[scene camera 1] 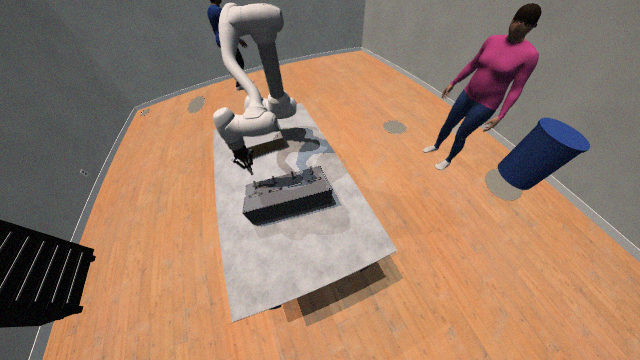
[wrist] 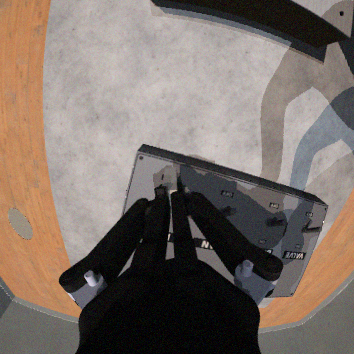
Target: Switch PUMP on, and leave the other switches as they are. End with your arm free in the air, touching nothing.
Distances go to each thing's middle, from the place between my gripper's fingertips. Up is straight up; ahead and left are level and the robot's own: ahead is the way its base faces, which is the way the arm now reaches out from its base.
Right now my hand is 130 mm short of the grey switch box (scene camera 1: 269, 200), 190 mm to the right of it and 70 mm above it.
